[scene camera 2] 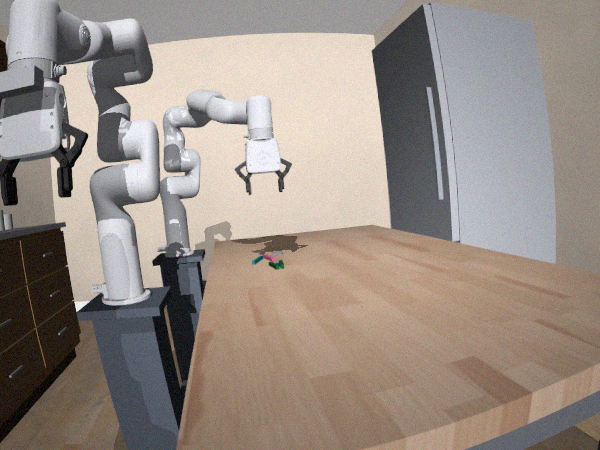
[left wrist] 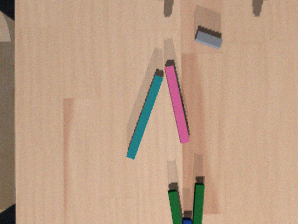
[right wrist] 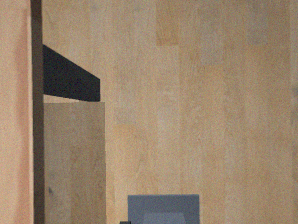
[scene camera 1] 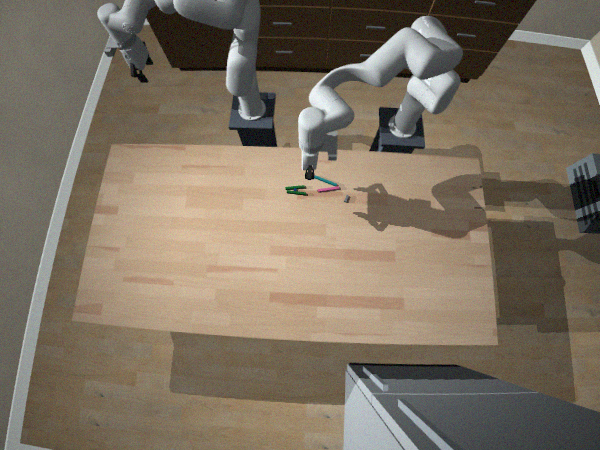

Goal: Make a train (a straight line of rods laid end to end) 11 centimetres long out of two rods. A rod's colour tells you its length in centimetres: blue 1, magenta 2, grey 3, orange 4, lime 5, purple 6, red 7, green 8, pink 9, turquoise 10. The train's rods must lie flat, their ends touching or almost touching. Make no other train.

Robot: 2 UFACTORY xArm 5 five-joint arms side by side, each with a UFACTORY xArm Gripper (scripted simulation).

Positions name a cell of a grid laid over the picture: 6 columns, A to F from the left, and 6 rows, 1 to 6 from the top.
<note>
In view: my left gripper (scene camera 2: C3), my right gripper (scene camera 2: A3), a turquoise rod (left wrist: D3) and a pink rod (left wrist: D2).
My right gripper is seen too in scene camera 1 (scene camera 1: B1). The right wrist view does not show the turquoise rod: it is out of frame. The right wrist view does not show the pink rod: it is out of frame.
</note>
